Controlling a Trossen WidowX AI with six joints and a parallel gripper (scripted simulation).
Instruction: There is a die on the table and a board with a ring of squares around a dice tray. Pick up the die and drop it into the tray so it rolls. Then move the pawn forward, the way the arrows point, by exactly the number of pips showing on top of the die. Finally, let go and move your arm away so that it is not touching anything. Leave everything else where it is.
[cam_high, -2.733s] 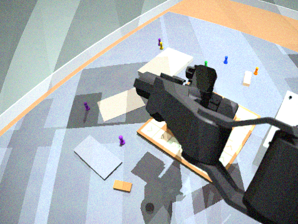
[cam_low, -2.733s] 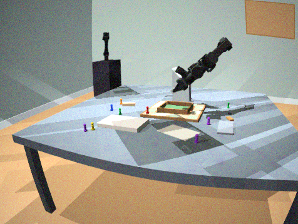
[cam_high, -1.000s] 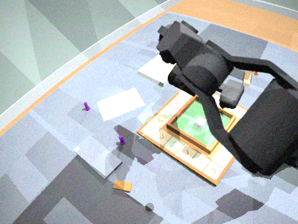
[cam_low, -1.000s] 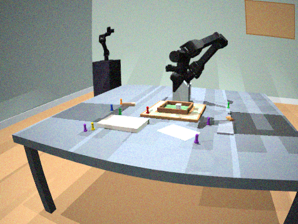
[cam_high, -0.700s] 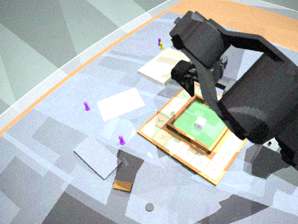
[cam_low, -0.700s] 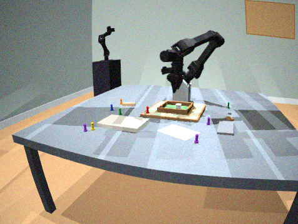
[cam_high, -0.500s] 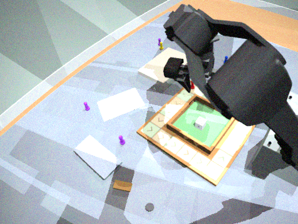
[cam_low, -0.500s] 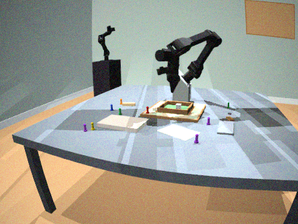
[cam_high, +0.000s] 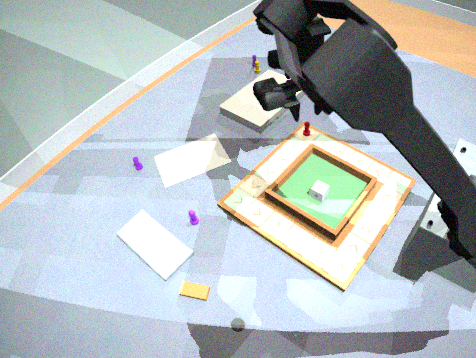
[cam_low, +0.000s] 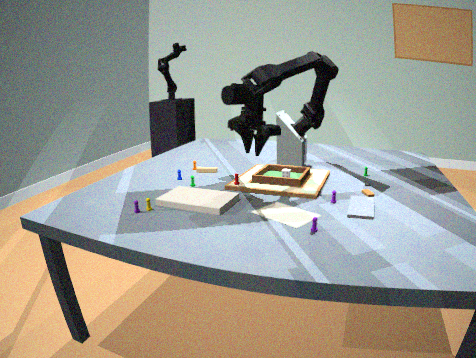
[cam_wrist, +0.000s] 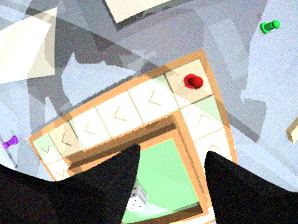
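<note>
Right now the red pawn is 3 cm ahead of my gripper tip, 4 cm to the right of it and 7 cm below it. Also, from my gripper tip: white slab (19 cm ahead, 9 cm to the right, 9 cm below); white die (9 cm behind, 8 cm to the left, 8 cm below); green dice tray (9 cm behind, 7 cm to the left, 10 cm below).
</note>
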